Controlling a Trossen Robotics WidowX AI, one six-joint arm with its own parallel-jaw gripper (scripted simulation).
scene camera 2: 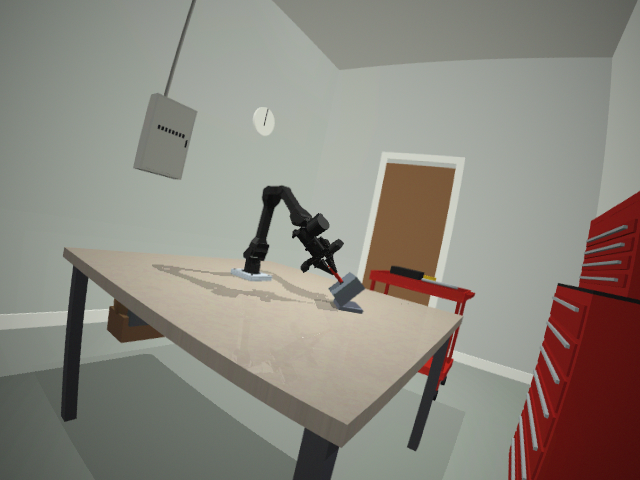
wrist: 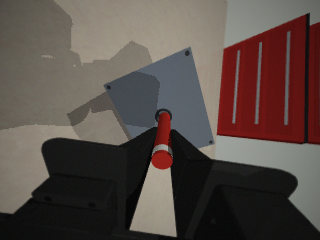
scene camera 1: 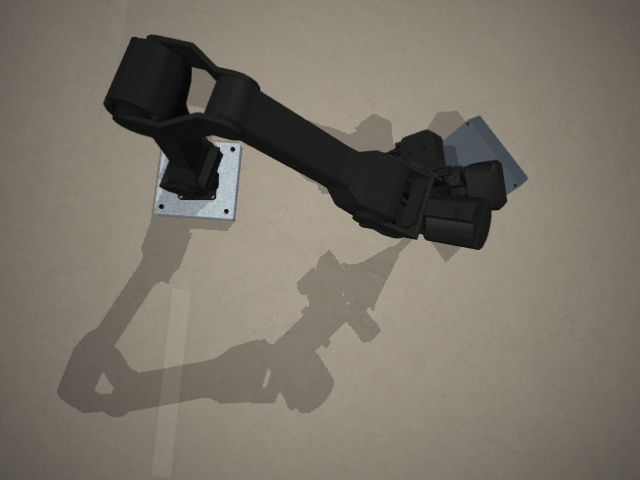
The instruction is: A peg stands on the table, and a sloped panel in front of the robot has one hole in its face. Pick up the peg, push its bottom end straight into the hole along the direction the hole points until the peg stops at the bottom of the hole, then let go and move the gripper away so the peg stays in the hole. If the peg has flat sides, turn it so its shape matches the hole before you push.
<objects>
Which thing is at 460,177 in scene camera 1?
The gripper.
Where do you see a sloped panel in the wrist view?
At 172,83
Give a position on a red peg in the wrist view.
162,158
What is the gripper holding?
A red peg.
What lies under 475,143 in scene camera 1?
A sloped panel.
</objects>
